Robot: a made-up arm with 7 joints. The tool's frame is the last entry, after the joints.
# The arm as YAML. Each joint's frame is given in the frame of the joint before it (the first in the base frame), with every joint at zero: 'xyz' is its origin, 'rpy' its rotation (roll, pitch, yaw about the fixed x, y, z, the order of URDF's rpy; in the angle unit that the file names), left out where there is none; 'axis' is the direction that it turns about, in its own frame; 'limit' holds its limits. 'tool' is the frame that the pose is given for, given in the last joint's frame.
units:
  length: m
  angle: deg
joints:
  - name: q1
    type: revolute
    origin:
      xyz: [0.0, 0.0, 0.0]
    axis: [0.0, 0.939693, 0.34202]
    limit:
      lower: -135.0
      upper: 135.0
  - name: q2
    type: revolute
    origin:
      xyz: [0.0, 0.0, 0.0]
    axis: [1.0, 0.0, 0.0]
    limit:
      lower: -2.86
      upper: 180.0
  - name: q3
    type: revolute
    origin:
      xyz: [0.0, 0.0, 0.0]
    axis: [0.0, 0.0, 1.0]
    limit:
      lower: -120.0
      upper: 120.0
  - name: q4
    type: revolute
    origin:
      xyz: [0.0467, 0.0, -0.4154]
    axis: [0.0, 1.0, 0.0]
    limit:
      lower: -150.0
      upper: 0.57
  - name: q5
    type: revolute
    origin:
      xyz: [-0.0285, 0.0, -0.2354]
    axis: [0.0, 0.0, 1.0]
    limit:
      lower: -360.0
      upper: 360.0
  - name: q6
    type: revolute
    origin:
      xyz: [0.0, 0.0, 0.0]
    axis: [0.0, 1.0, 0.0]
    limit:
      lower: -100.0
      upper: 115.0
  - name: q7
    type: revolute
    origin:
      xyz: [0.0, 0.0, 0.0]
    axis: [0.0, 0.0, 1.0]
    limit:
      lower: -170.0
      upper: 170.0
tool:
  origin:
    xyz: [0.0, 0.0, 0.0]
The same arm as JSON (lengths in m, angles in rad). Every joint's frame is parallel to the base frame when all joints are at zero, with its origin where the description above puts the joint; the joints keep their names.
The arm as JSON. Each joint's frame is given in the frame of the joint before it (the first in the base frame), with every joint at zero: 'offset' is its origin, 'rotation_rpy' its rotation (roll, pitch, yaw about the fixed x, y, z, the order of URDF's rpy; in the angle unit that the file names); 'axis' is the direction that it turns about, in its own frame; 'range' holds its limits. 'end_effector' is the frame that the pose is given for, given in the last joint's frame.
{"length_unit": "m", "angle_unit": "rad", "chain": [
  {"id": "q1", "offset": [0.0, 0.0, 0.0], "rotation_rpy": [0.0, 0.0, 0.0], "axis": [0.0, 0.9397, 0.342], "range": [-2.3562, 2.3562]},
  {"id": "q2", "offset": [0.0, 0.0, 0.0], "rotation_rpy": [0.0, 0.0, 0.0], "axis": "+x", "range": [-0.0499, 3.1416]},
  {"id": "q3", "offset": [0.0, 0.0, 0.0], "rotation_rpy": [0.0, 0.0, 0.0], "axis": "+z", "range": [-2.0944, 2.0944]},
  {"id": "q4", "offset": [0.0467, 0.0, -0.4154], "rotation_rpy": [0.0, 0.0, 0.0], "axis": "+y", "range": [-2.618, 0.0099]},
  {"id": "q5", "offset": [-0.0285, 0.0, -0.2354], "rotation_rpy": [0.0, 0.0, 0.0], "axis": "+z", "range": [-6.2832, 6.2832]},
  {"id": "q6", "offset": [0.0, 0.0, 0.0], "rotation_rpy": [0.0, 0.0, 0.0], "axis": "+y", "range": [-1.7453, 2.0071]},
  {"id": "q7", "offset": [0.0, 0.0, 0.0], "rotation_rpy": [0.0, 0.0, 0.0], "axis": "+z", "range": [-2.9671, 2.9671]}
], "end_effector": {"offset": [0.0, 0.0, 0.0], "rotation_rpy": [0.0, 0.0, 0.0]}}

